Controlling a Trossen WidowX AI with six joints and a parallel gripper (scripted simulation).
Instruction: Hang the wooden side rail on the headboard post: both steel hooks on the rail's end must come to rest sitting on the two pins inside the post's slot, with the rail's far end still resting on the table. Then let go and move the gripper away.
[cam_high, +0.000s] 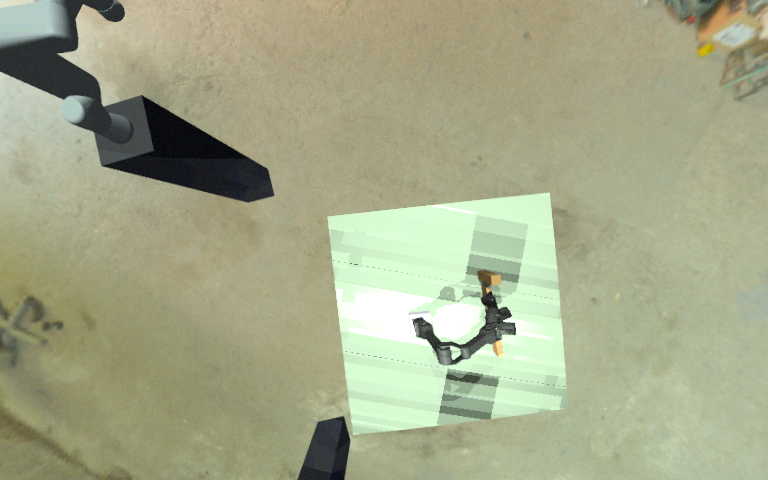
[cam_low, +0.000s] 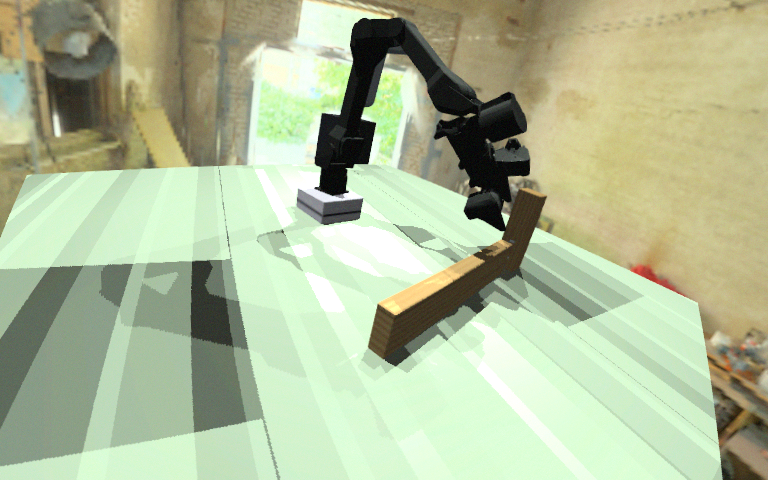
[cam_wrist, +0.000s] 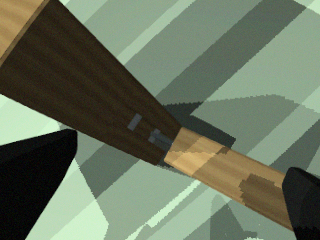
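Right now the headboard post is 90 mm to the left of my gripper tip, 50 mm below it and 20 mm ahead of it.
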